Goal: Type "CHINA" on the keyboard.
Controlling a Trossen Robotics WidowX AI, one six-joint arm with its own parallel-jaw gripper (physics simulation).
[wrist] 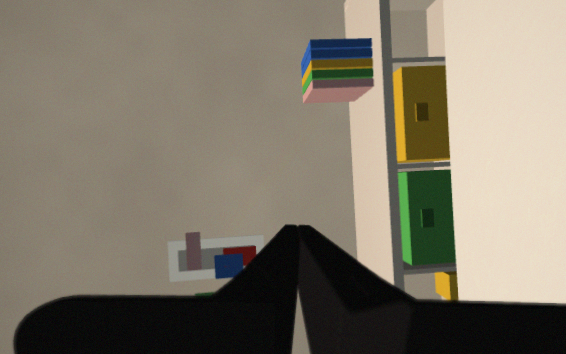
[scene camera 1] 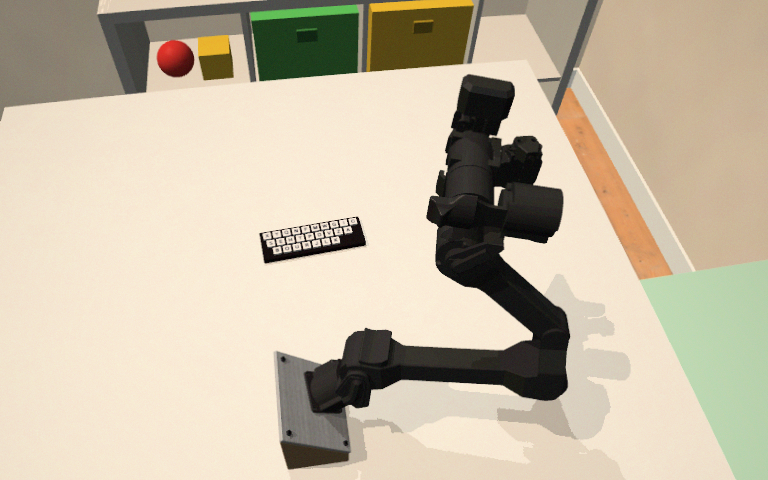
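Where they show: gripper, fingertip midpoint: (wrist: 296, 237); arm's base, origin of the base link: (scene camera 1: 322, 392).
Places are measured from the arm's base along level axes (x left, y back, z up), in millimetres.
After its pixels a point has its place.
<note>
A small black keyboard (scene camera 1: 355, 240) {y -321, x -130, z -67 mm} with white letter keys in three rows lies flat near the middle of the table in the scene view. C is at the right end of its top row with I beside it, A ends the middle row, and H and N are further left. The keyboard does not show in the wrist view. My gripper (wrist: 296, 237) {y -209, x -262, z 358 mm} is shut and empty, its two dark fingertips together. It is raised above the table, to the right of and beyond the keyboard, clear of the keys. Its fingertips cannot be made out in the scene view.
The table (scene camera 1: 141, 181) {y -582, x 276, z -80 mm} (wrist: 510, 150) {y -649, x -338, z -80 mm} extends around the keyboard. A shelf unit (scene camera 1: 121, 48) (wrist: 393, 215) behind it holds a green bin (scene camera 1: 305, 53) (wrist: 432, 240), a yellow bin (scene camera 1: 419, 48) (wrist: 427, 135), a red ball (scene camera 1: 175, 58) and a yellow block (scene camera 1: 216, 62). The arm's metal base plate (scene camera 1: 291, 407) {y 31, x 51, z 48 mm} stands at the front.
</note>
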